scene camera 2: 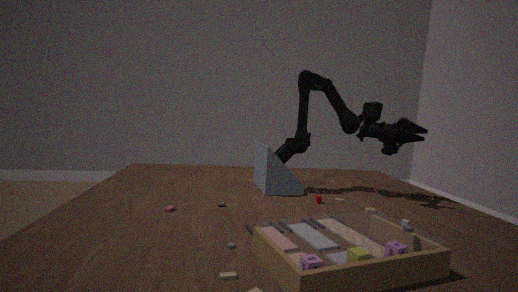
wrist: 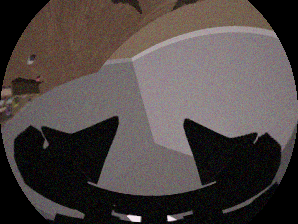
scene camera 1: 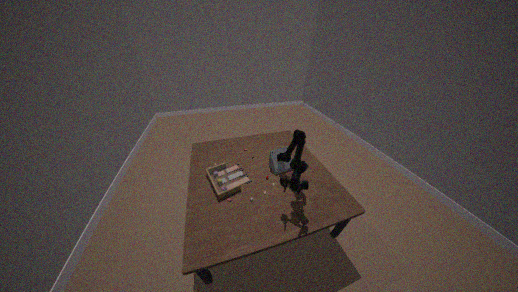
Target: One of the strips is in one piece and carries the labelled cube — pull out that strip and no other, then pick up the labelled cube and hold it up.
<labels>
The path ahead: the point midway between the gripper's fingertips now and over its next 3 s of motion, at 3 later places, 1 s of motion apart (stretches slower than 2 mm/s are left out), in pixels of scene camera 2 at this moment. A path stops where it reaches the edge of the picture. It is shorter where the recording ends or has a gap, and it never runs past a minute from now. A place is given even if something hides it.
The gripper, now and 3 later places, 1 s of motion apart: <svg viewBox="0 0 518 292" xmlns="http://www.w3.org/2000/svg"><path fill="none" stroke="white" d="M426 135L393 162L308 150L331 197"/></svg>
</labels>
